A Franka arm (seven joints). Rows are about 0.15 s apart.
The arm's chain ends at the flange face. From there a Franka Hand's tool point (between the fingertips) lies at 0.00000 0.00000 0.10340 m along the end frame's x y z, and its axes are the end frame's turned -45 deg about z.
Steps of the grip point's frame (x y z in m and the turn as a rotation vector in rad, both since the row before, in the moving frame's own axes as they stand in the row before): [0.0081 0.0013 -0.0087 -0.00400 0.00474 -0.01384]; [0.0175 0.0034 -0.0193 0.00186 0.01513 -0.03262]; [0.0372 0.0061 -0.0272 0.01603 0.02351 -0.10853]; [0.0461 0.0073 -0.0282 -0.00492 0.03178 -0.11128]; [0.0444 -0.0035 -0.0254 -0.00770 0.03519 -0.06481]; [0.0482 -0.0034 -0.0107 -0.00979 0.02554 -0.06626]
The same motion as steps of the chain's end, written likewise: [0.0060 -0.0047 -0.0087 0.00052 0.00618 -0.01384]; [0.0138 -0.0087 -0.0193 0.01201 0.00938 -0.03262]; [0.0302 -0.0191 -0.0272 0.02796 0.00529 -0.10853]; [0.0352 -0.0253 -0.0281 0.01899 0.02595 -0.11128]; [0.0259 -0.0318 -0.0253 0.01944 0.03033 -0.06481]; [0.0291 -0.0353 -0.0107 0.01114 0.02498 -0.06626]
